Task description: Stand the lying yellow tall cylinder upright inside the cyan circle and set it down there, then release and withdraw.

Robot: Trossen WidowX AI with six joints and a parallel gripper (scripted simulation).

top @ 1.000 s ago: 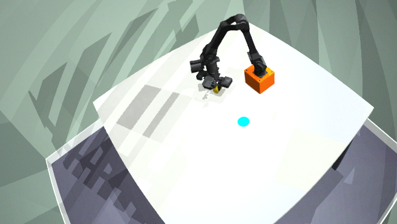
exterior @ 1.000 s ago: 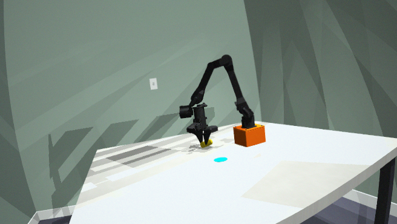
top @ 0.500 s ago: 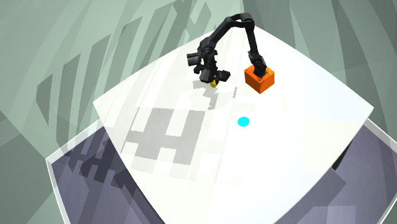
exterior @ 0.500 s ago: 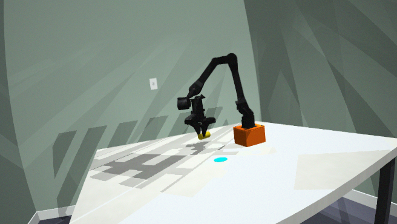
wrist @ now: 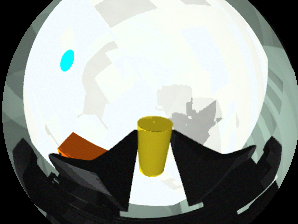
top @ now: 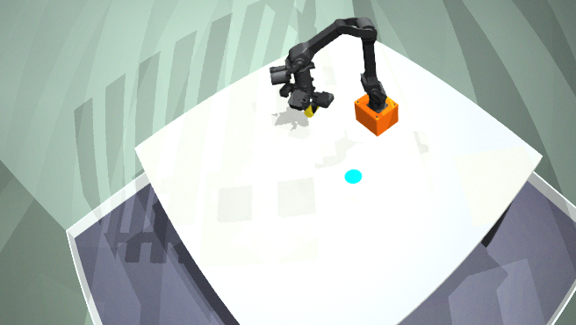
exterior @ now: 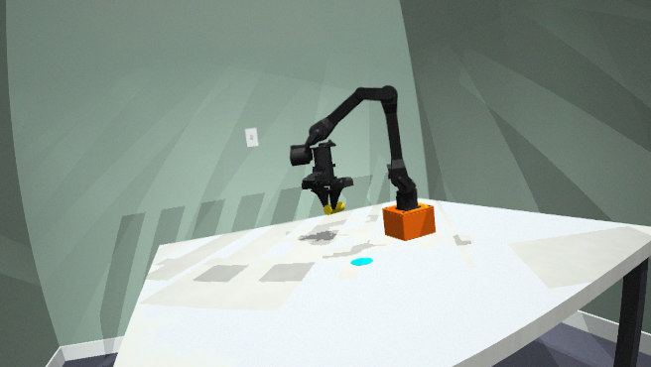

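The cyan circle lies 24 cm to the left of my gripper tip, 11 cm below it and 4 cm ahead of it. The rest, counted from my gripper tip: yellow tall cylinder (2 cm behind, 1 cm to the right).
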